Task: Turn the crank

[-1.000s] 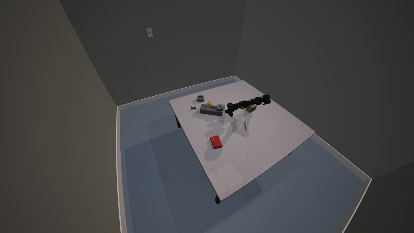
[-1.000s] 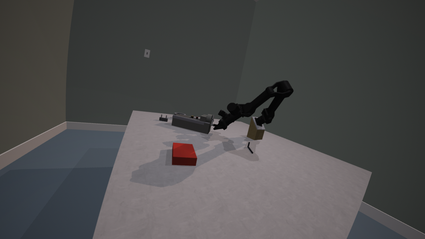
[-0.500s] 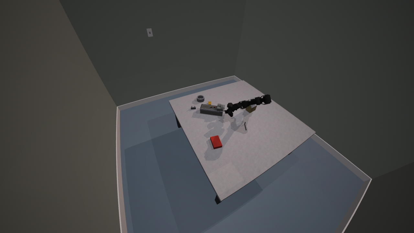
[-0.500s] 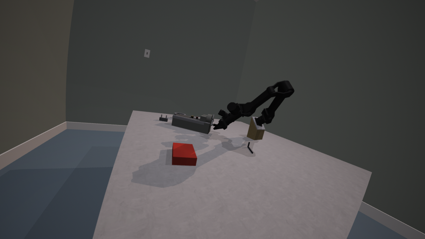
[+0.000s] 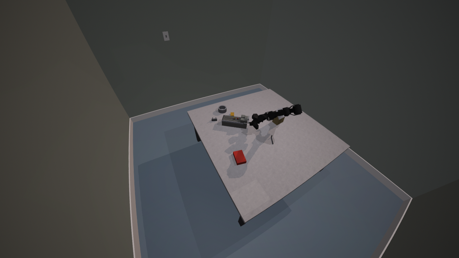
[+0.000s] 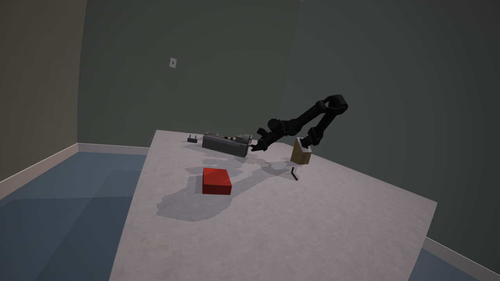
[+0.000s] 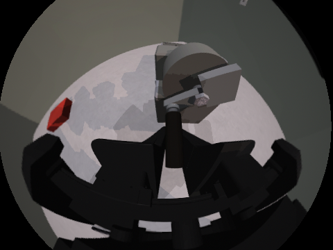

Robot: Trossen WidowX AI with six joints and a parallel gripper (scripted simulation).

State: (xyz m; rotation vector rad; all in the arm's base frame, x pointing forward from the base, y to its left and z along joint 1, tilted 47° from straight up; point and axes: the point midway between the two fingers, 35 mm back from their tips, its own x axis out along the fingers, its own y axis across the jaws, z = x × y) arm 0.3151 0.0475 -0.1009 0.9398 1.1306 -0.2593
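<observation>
The red pointer lies 100 mm to the right of my gripper tip, 90 mm ahead of it and 40 mm above it. The rest, counted from my gripper tip: black crank handle (30 mm above, 10 mm to the left, 10 mm behind); yellow block (260 mm to the right, 70 mm ahead, 30 mm below); black bent key (230 mm to the left, 120 mm behind, 30 mm below).
</observation>
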